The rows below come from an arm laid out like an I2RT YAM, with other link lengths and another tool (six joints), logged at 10 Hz.
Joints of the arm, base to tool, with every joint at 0 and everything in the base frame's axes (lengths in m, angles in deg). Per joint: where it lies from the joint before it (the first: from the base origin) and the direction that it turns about. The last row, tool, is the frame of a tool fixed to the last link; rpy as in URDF.
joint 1: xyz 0 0 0.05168 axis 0 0 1
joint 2: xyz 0.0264 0.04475 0.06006 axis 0 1 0
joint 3: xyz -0.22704 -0.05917 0 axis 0 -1 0
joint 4: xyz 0.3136 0.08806 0.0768 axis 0 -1 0
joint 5: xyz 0.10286 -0.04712 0.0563 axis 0 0 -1
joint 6: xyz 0.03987 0 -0.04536 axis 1 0 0
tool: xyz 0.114 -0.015 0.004 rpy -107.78 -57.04 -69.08
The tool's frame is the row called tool.
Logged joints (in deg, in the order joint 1, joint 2, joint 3, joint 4, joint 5, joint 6), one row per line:
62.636, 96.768, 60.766, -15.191, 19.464, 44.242
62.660, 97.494, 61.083, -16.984, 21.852, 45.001
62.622, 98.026, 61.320, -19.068, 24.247, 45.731
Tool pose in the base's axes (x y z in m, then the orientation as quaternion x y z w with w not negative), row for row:
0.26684, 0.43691, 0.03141, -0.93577, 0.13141, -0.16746, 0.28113
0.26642, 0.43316, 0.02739, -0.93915, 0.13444, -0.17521, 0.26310
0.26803, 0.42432, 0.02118, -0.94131, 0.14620, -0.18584, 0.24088
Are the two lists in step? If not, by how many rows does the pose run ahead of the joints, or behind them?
The pose runs 1 row behind the joints: the pose in row i belongs to the joints in row i - 1.
